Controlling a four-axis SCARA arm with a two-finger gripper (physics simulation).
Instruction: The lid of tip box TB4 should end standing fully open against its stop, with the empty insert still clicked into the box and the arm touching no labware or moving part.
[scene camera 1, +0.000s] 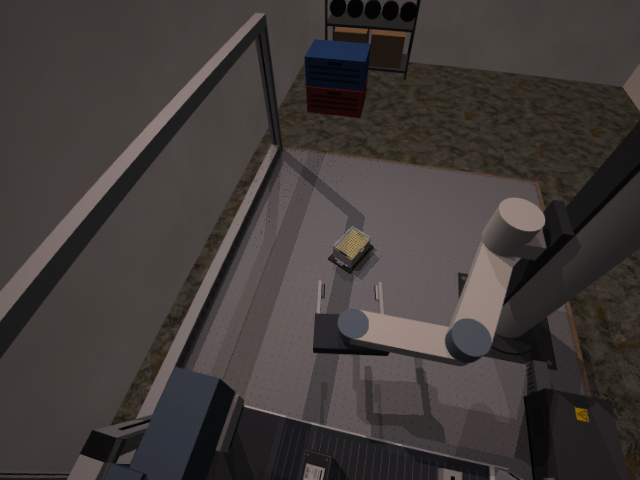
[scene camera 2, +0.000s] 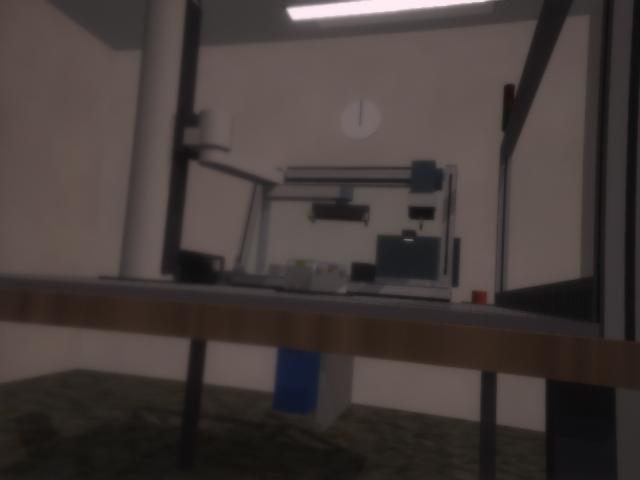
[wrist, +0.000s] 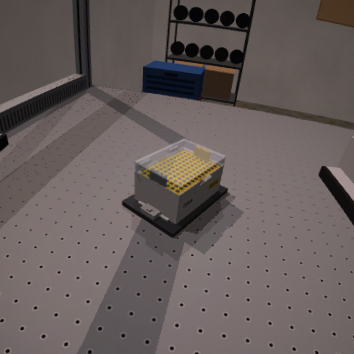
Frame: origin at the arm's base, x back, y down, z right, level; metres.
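Where they show: gripper, fingertip midpoint: (scene camera 1: 349, 282) (scene camera 2: 337, 214) (wrist: 165, 135); arm's base at its link origin: (scene camera 1: 501, 318).
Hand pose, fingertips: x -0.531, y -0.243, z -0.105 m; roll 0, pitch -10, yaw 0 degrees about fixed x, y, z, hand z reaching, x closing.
Note:
Things, the pixels of their top centre, and the offset from my fingertips. "spot": a spot on its surface instead.
- Tip box TB4 at its top centre: (wrist: 182, 157) (scene camera 2: 317, 261) (scene camera 1: 352, 241) dx -0.025, dy +0.153, dz +0.258 m
- black base plate at a spot on its surface: (wrist: 173, 232) spot: dx -0.013, dy +0.223, dz +0.169 m
- yellow insert at its top centre: (wrist: 182, 159) (scene camera 2: 317, 262) (scene camera 1: 352, 241) dx -0.025, dy +0.156, dz +0.258 m
- latch-like front piece at a spot on its surface: (wrist: 150, 211) spot: dx -0.054, dy +0.214, dz +0.192 m
Tip box TB4 (scene camera 1: 351, 249) (scene camera 2: 315, 276) (wrist: 176, 187) is a light grey box on a black base plate (scene camera 1: 338, 261) (wrist: 173, 232) on the perforated table. Its clear lid (wrist: 181, 150) lies down over the box, with a dark tab on the front edge. The yellow insert (scene camera 1: 352, 242) (wrist: 182, 170) with rows of holes sits in the box under the lid. Whether it is clicked in cannot be told. My gripper (scene camera 1: 349, 291) (scene camera 2: 339, 219) is wide open and empty. It hangs above the table, apart from the box, on the side of the latch-like front piece (wrist: 150, 211).
The arm column (scene camera 1: 584, 263) (scene camera 2: 155, 139) stands to the side. A framed clear guard (scene camera 1: 235, 227) runs along the table's left edge in scene camera 1. A gantry machine (scene camera 2: 356, 175) stands behind the box in scene camera 2. Blue and red crates (scene camera 1: 337, 64) and a rack stand beyond the table.

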